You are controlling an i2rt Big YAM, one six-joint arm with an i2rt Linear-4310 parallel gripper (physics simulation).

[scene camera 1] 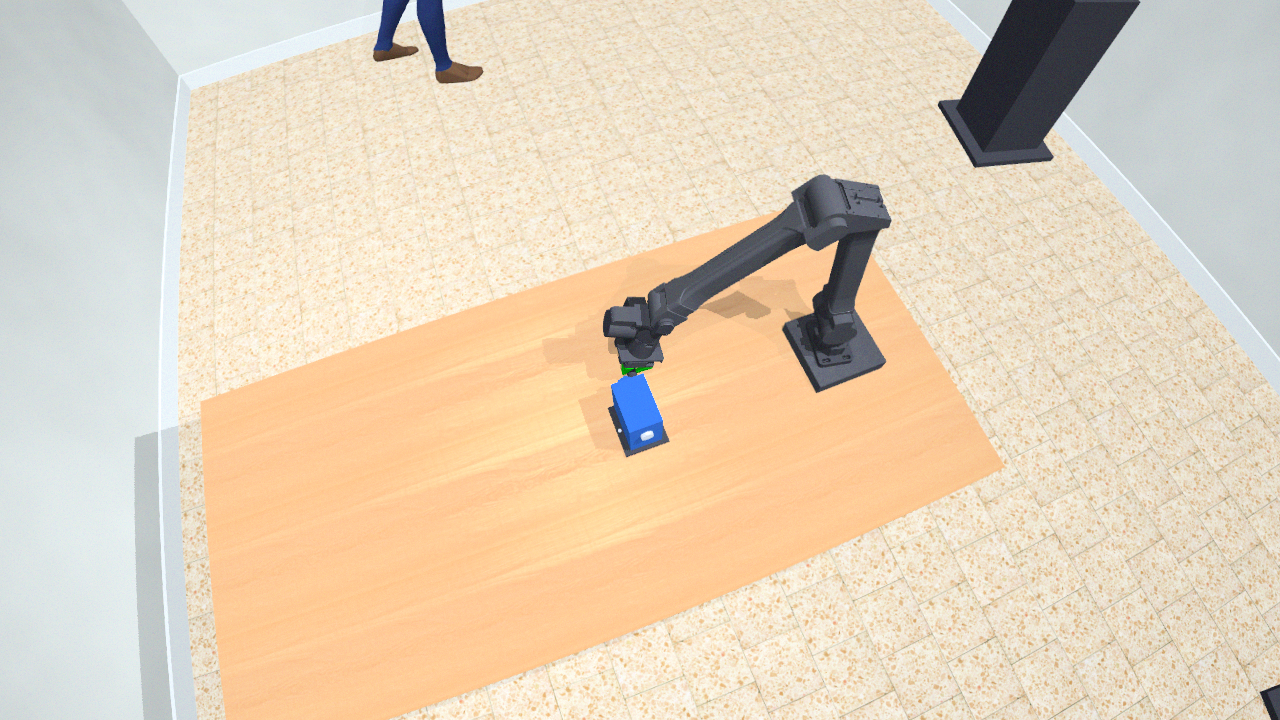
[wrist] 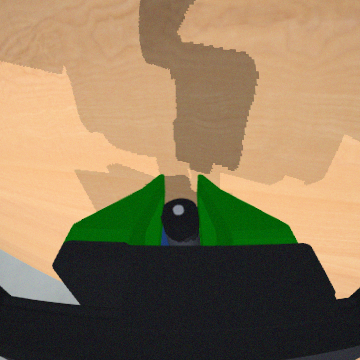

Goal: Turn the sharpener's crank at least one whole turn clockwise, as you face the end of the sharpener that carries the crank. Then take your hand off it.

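Seen in the pictures: gripper, fingertip midpoint: (scene camera 1: 627,372) (wrist: 180,182); arm's base, origin of the base link: (scene camera 1: 828,343).
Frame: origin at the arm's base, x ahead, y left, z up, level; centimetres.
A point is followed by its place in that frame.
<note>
The blue sharpener (scene camera 1: 638,407) @(x 47.7, y 12.0, z 9.0 cm) stands upright on its dark base near the middle of the table. Its crank is at the end that faces away from scene camera 1. The crank's black knob (wrist: 180,220) @(x 47.3, y -1.1, z 1.1 cm) (scene camera 1: 631,373) @(x 47.6, y 0.6, z 1.5 cm) sits between the green fingers. My gripper (wrist: 180,182) @(x 48.3, y -1.3, z -1.7 cm) (scene camera 1: 634,369) @(x 48.3, y -1.3, z -1.7 cm) is shut on the knob, with a finger against each side of it. In the wrist view a sliver of blue shows just beside the knob, and the rest of the crank arm is hidden behind the fingers and the gripper body.
The arm's dark base plate (scene camera 1: 810,365) @(x 6.0, y 4.9, z 0.0 cm) stands on the wooden table (scene camera 1: 402,501) @(x 102.6, y 20.7, z -3.8 cm), to the right of the sharpener. The forearm passes over the table between them. A person's legs (scene camera 1: 433,35) show on the floor beyond the table, and a dark pillar (scene camera 1: 1029,76) stands at the back right.
</note>
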